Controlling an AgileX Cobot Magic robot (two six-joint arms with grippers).
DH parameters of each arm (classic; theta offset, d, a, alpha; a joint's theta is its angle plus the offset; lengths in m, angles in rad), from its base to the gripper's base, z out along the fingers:
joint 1: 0 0.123 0 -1.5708
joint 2: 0.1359 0 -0.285 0
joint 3: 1.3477 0 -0.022 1.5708
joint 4: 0 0.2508 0 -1.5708
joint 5: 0 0 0.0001 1.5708
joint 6: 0 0.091 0 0
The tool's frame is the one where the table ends.
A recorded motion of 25 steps. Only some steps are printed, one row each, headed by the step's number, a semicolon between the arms.
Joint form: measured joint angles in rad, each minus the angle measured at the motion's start. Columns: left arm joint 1, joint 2, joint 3, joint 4, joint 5, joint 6; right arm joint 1, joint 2, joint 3, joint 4, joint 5, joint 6.
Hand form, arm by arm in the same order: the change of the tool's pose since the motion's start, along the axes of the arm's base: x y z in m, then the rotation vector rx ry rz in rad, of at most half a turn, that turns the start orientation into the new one. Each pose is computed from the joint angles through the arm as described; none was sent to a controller.
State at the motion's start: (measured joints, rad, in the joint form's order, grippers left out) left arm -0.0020 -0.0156 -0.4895 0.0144 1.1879 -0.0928; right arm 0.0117 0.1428 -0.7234 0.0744 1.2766 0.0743
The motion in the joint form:
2: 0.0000 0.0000 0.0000 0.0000 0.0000 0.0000; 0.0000 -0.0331 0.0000 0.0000 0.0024 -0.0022
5: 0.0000 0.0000 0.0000 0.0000 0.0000 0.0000; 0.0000 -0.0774 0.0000 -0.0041 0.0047 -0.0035
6: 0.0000 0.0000 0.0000 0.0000 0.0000 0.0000; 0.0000 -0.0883 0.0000 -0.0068 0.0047 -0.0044
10: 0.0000 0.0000 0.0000 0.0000 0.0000 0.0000; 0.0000 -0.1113 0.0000 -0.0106 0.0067 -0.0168
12: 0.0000 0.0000 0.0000 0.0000 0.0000 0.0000; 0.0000 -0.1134 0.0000 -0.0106 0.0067 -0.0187
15: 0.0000 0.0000 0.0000 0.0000 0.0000 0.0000; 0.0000 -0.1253 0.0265 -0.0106 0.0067 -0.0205
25: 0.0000 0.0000 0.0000 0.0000 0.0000 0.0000; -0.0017 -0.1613 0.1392 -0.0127 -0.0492 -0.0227
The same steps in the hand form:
2: 0.0000 0.0000 0.0000 0.0000 0.0000 0.0000; -0.0067 -0.0001 -0.0008 -0.0016 -0.0309 0.0014
5: 0.0000 0.0000 0.0000 0.0000 0.0000 0.0000; -0.0155 -0.0005 -0.0022 -0.0054 -0.0730 -0.0005
6: 0.0000 0.0000 0.0000 0.0000 0.0000 0.0000; -0.0177 -0.0008 -0.0026 -0.0081 -0.0840 -0.0018
10: 0.0000 0.0000 0.0000 0.0000 0.0000 0.0000; -0.0222 -0.0012 -0.0036 -0.0213 -0.1060 0.0022
12: 0.0000 0.0000 0.0000 0.0000 0.0000 0.0000; -0.0227 -0.0012 -0.0037 -0.0229 -0.1082 0.0032
15: 0.0000 0.0000 0.0000 0.0000 0.0000 0.0000; -0.0211 -0.0012 -0.0106 -0.0245 -0.0938 0.0043
25: 0.0000 0.0000 0.0000 0.0000 0.0000 0.0000; -0.0093 -0.0013 -0.0356 -0.0260 -0.0729 0.0000

